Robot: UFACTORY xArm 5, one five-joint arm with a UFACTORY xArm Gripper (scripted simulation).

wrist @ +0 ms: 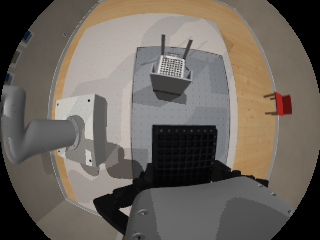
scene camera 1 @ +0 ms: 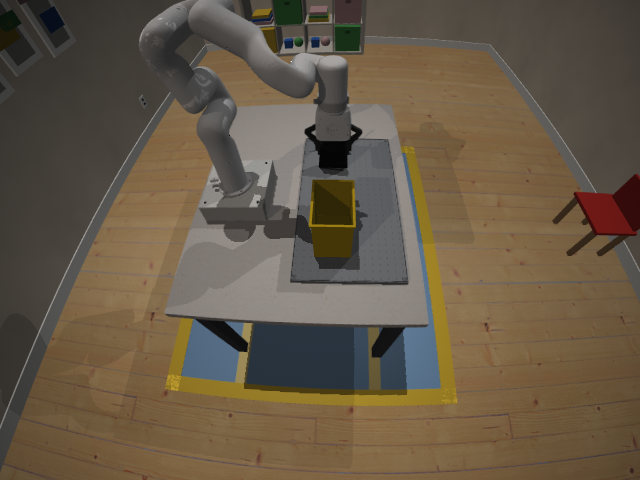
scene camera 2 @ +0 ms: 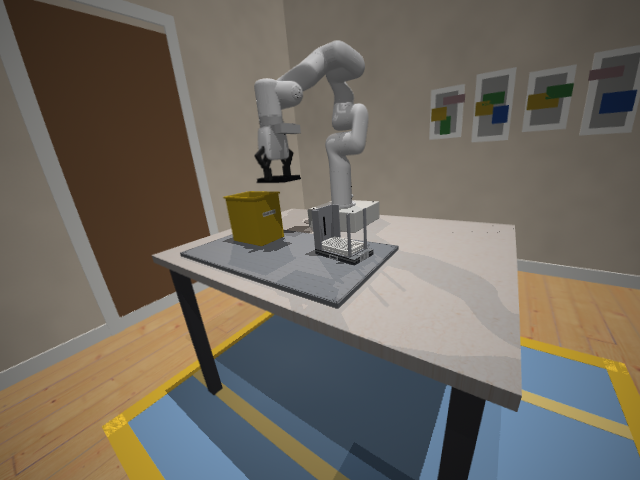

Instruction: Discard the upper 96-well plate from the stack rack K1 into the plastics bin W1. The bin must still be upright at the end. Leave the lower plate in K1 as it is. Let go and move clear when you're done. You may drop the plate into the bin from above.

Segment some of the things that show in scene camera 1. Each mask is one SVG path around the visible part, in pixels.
My gripper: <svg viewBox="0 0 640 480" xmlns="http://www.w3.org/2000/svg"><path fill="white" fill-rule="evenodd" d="M348 104L347 108L339 113L327 113L317 106L315 124L305 129L304 133L314 142L318 155L320 155L320 141L347 141L347 155L349 155L353 142L361 136L362 129L351 124L351 113Z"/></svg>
A dark 96-well plate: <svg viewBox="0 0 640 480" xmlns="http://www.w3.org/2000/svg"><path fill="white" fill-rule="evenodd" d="M321 141L319 168L347 168L347 141Z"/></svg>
A yellow plastics bin W1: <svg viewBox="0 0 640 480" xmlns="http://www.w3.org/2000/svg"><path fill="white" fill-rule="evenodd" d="M313 180L309 228L311 228L314 257L351 258L353 231L356 229L354 180Z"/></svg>
